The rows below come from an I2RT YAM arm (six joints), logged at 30 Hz.
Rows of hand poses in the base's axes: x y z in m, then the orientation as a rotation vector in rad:
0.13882 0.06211 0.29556 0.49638 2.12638 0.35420
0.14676 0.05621 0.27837 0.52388 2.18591 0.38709
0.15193 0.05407 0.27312 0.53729 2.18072 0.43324
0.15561 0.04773 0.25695 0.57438 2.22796 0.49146
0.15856 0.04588 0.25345 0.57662 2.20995 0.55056
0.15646 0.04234 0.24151 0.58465 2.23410 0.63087
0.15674 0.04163 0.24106 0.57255 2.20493 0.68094
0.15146 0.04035 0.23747 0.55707 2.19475 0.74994
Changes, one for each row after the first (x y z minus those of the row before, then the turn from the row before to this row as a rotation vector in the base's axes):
0.00794 -0.00590 -0.01719 0.03548 0.06166 0.00951
0.00517 -0.00214 -0.00525 0.03807 -0.00362 0.00590
0.00368 -0.00634 -0.01617 0.05569 0.05267 0.00995
0.00295 -0.00185 -0.00350 0.04342 -0.01778 0.01262
-0.00210 -0.00354 -0.01194 0.06023 0.02382 0.03025
0.00028 -0.00071 -0.00045 0.03325 -0.03040 0.01423
-0.00528 -0.00128 -0.00359 0.04519 -0.01314 0.03021

